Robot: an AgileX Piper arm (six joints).
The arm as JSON. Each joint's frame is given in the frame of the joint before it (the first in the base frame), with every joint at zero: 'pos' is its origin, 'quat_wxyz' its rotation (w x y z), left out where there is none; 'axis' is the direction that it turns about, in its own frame. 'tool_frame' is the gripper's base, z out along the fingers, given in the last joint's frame.
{
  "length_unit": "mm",
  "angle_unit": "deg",
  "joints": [
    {
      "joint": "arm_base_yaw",
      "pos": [
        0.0,
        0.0,
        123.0
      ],
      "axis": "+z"
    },
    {
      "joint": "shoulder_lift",
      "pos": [
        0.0,
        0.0,
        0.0
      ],
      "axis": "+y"
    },
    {
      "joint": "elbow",
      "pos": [
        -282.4,
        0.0,
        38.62
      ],
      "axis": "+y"
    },
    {
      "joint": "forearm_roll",
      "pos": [
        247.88,
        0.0,
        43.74
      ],
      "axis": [
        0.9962,
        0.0,
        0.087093
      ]
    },
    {
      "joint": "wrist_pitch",
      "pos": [
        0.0,
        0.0,
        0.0
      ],
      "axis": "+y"
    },
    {
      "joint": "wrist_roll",
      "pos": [
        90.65,
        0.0,
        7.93
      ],
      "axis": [
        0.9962,
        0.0,
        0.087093
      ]
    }
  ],
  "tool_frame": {
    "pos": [
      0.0,
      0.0,
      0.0
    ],
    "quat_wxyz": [
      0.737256,
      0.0,
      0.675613,
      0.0
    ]
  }
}
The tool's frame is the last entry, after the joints.
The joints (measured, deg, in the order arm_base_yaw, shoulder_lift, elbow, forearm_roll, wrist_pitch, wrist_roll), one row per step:
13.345, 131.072, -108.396, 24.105, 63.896, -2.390
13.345, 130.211, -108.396, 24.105, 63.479, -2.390
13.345, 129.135, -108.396, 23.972, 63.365, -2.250
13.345, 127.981, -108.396, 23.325, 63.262, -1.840
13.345, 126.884, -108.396, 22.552, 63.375, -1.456
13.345, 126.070, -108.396, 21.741, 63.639, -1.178
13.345, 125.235, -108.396, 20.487, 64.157, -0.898
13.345, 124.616, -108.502, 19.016, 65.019, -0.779
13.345, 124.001, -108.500, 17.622, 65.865, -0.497
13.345, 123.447, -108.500, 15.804, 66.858, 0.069
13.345, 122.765, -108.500, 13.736, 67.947, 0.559
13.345, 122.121, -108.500, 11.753, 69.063, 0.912
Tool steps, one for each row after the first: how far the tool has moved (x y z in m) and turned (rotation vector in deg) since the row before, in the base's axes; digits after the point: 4 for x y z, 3 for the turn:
-0.0001, -0.0002, 0.0072, 0.237, -1.220, -0.163
-0.0009, -0.0004, 0.0089, 0.151, -1.125, -0.135
-0.0011, -0.0012, 0.0092, -0.276, -1.198, -0.243
-0.0015, -0.0014, 0.0086, -0.433, -0.986, -0.118
-0.0014, -0.0014, 0.0062, -0.570, -0.624, 0.028
-0.0019, -0.0020, 0.0060, -1.025, -0.512, 0.193
-0.0018, -0.0023, 0.0045, -1.345, -0.193, 0.469
-0.0020, -0.0023, 0.0041, -1.279, -0.025, 0.261
-0.0021, -0.0029, 0.0034, -1.686, 0.161, 0.075
-0.0024, -0.0034, 0.0043, -1.941, 0.039, 0.156
-0.0024, -0.0034, 0.0041, -1.912, 0.078, 0.215

